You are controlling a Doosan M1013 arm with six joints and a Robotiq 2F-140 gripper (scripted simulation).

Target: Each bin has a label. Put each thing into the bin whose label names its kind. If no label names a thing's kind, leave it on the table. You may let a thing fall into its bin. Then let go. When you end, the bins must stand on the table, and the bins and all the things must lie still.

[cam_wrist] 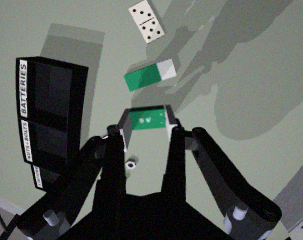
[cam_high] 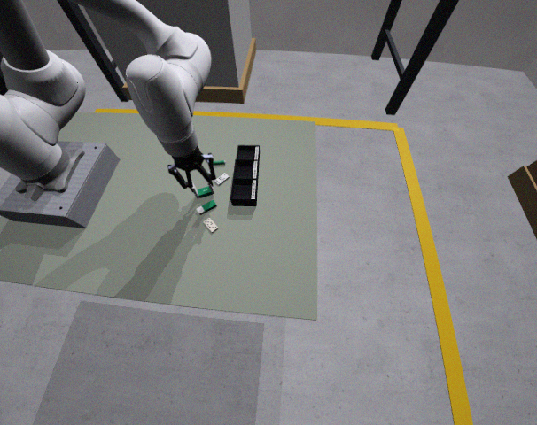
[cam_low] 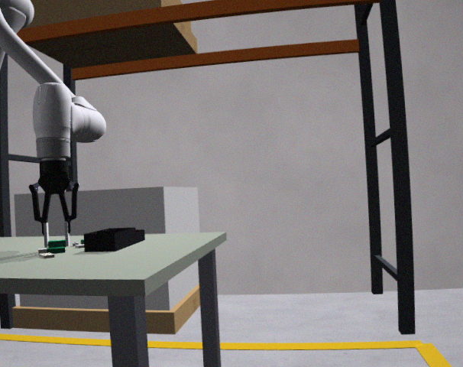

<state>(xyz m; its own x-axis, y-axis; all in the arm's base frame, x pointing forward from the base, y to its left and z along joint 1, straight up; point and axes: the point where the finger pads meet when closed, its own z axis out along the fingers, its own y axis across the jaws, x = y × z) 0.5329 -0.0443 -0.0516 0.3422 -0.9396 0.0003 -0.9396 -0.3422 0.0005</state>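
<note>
Now: hand 14 cm to the right of the cylindrical battery, 4 cm above it and 3 cm short of it. The rest, counted from my hand: green battery 2 cm below, 1 cm behind; green-and-white stick 6 cm to the right, 4 cm below, 1 cm ahead; nut 10 cm to the left, 4 cm below, 1 cm ahead.
</note>
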